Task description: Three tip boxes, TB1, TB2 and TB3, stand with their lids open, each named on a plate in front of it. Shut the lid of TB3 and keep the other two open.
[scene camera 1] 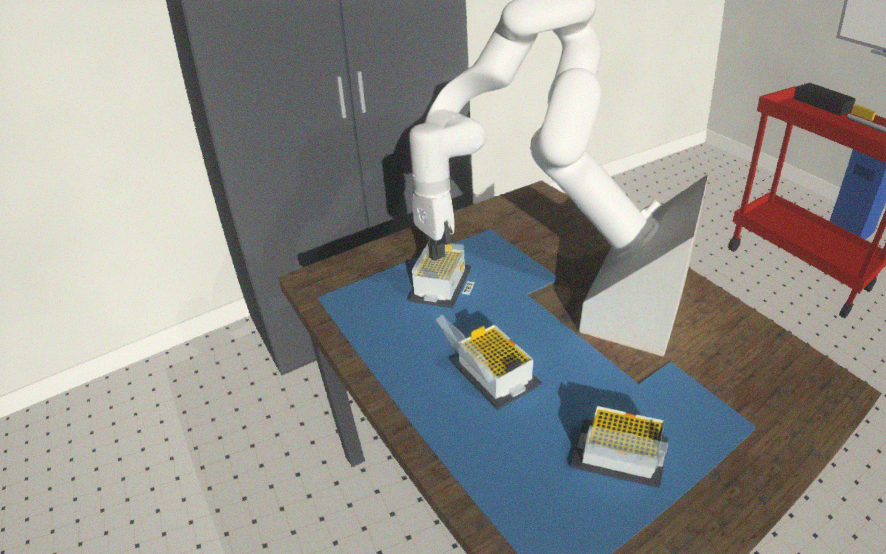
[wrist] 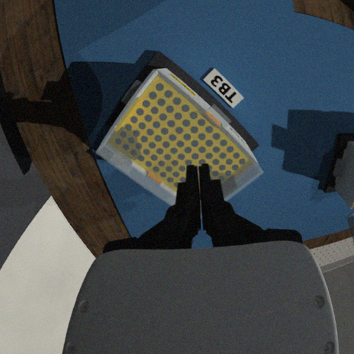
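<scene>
Box TB3 stands on a dark base at the far end of the mat, with its name plate beside it. Its clear lid lies over the yellow tip grid; whether it is fully seated I cannot tell. My gripper is shut and empty, its fingertips at the lid's top near one long edge. The middle box has its clear lid standing open. The near box has its clear lid open, tilted out over its front. I cannot read their names.
The boxes stand on a blue mat on a wooden table. A grey cabinet stands behind the table's far end. My arm's pedestal stands right of the mat. A red cart is farther right.
</scene>
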